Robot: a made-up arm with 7 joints. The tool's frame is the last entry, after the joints.
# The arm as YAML. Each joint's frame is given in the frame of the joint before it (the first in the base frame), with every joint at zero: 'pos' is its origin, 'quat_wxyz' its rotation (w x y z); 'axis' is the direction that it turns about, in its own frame. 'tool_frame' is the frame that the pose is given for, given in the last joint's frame.
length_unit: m
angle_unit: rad
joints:
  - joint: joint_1
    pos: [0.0, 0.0, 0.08]
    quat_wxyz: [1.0, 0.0, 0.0, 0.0]
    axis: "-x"
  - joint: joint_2
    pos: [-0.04, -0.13, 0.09]
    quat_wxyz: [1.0, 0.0, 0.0, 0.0]
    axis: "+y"
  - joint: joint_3
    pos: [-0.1, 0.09, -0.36]
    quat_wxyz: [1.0, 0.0, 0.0, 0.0]
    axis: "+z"
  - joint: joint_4
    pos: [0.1, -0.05, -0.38]
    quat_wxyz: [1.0, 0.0, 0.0, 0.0]
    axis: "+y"
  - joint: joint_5
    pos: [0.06, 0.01, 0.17]
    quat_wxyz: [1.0, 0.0, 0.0, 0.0]
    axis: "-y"
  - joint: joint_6
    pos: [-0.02, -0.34, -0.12]
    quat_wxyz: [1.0, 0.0, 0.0, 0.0]
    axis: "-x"
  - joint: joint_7
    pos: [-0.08, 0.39, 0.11]
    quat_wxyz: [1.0, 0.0, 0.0, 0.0]
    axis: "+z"
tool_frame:
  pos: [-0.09, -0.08, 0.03]
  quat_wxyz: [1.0, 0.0, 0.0, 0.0]
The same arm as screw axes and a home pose.
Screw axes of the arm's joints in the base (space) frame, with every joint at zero. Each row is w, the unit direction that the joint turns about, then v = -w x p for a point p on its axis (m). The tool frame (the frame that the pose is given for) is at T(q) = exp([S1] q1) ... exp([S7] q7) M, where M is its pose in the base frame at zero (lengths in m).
S1: w -1 0 0 v 0 -0.08 0
S2: w 0 1 0 v -0.17 0 -0.04
S3: w 0 0 1 v -0.04 0.14 0
S4: w 0 1 0 v 0.57 0 -0.04
S5: w 0 -1 0 v -0.4 0 -0.02
S6: w -1 0 0 v 0 0.52 -0.42
S7: w 0 0 1 v -0.03 0.08 0
M: xyz -0.17 -0.11 -0.38 (m) quaternion w x y z 1 0 0 0

